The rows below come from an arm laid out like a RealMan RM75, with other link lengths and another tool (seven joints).
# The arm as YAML. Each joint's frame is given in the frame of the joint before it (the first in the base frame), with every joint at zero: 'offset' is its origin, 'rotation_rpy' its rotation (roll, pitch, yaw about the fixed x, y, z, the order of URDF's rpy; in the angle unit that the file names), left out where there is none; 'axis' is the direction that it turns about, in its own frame. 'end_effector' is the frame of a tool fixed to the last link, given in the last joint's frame.
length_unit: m
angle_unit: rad
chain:
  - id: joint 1
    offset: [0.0, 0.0, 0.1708]
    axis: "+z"
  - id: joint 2
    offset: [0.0, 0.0, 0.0]
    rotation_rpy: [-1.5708, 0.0, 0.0]
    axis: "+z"
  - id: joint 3
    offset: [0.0, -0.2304, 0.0]
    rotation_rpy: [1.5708, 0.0, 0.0]
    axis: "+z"
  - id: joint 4
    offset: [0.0, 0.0, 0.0]
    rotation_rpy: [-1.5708, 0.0, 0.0]
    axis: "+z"
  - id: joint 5
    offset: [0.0, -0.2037, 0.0]
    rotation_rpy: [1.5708, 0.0, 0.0]
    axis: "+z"
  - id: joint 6
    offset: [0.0, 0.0, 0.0]
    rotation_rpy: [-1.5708, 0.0, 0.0]
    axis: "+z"
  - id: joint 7
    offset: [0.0, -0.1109, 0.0]
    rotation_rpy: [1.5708, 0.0, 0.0]
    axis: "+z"
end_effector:
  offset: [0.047, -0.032, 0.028]
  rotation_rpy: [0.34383, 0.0, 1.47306]
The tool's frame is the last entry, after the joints.
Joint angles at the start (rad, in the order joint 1, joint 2, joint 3, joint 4, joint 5, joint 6, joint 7):
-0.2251, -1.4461, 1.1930, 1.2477, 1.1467, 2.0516, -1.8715
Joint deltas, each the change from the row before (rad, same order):
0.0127, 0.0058, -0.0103, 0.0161, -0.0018, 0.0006, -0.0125
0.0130, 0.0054, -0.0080, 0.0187, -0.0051, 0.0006, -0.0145
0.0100, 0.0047, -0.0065, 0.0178, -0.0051, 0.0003, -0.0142
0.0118, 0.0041, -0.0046, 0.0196, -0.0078, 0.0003, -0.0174
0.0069, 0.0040, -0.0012, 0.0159, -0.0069, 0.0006, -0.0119
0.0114, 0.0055, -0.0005, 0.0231, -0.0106, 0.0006, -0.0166
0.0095, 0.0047, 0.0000, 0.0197, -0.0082, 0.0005, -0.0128
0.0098, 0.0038, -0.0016, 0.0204, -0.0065, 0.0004, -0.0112
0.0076, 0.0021, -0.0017, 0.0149, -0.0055, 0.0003, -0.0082
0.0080, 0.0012, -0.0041, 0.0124, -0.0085, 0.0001, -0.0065
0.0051, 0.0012, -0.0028, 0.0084, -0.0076, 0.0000, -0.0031
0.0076, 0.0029, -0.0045, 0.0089, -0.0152, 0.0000, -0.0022
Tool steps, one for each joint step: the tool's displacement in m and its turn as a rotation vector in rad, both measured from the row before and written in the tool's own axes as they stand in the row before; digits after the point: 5 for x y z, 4 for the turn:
0.00270, -0.00076, -0.00240, -0.0059, -0.0114, -0.0016
0.00307, -0.00080, -0.00160, -0.0055, -0.0080, -0.0027
0.00269, -0.00108, -0.00084, -0.0056, -0.0056, -0.0020
0.00301, -0.00062, -0.00045, -0.0046, -0.0041, -0.0059
0.00243, -0.00083, 0.00044, -0.0057, 0.0008, -0.0023
0.00365, -0.00068, 0.00073, -0.0078, 0.0016, -0.0047
0.00311, -0.00043, 0.00079, -0.0077, 0.0019, -0.0033
0.00318, -0.00037, 0.00078, -0.0080, 0.0011, -0.0012
0.00242, -0.00026, 0.00057, -0.0045, 0.0010, -0.0008
0.00252, -0.00070, -0.00003, 0.0011, 0.0008, 0.0013
0.00192, -0.00084, 0.00003, 0.0017, 0.0020, 0.0029
0.00294, -0.00169, -0.00059, 0.0066, 0.0038, 0.0057

